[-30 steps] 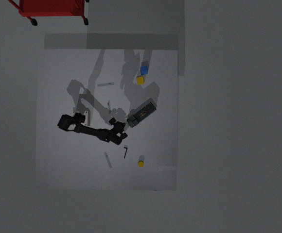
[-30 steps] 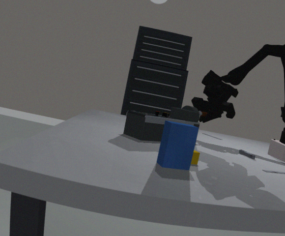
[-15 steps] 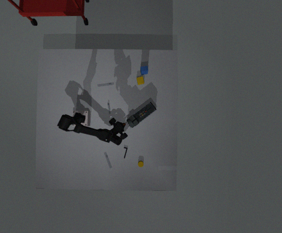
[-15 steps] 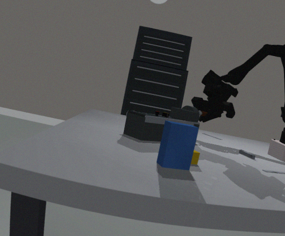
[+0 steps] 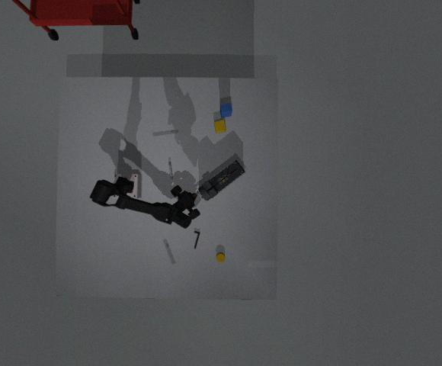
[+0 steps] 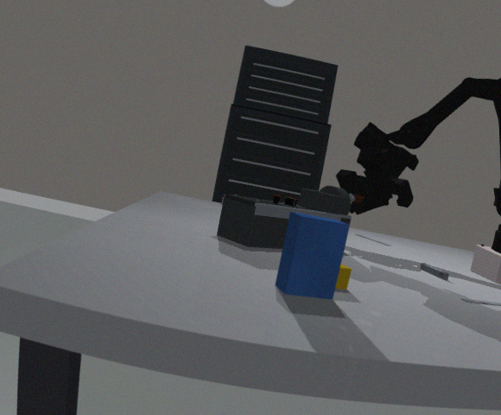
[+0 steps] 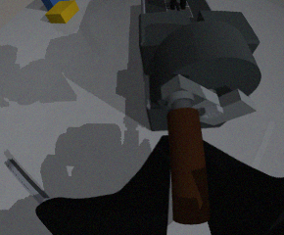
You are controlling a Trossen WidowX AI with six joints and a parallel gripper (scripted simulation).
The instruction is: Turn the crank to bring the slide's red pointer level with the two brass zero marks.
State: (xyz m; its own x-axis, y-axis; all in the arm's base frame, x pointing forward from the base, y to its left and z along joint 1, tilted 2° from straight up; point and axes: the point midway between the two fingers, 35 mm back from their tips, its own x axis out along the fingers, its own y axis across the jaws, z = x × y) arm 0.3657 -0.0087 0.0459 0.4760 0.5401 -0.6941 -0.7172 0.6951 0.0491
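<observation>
Right now the brown crank handle is 30 mm above my gripper tip, 10 mm to the right of it and 10 mm behind it. The rest, counted from my gripper tip: red pointer 160 mm ahead, 130 mm to the left; black hex key 240 mm to the right, 80 mm below, 30 mm ahead; yellow block 400 mm to the left, 80 mm ahead, 70 mm below.
</observation>
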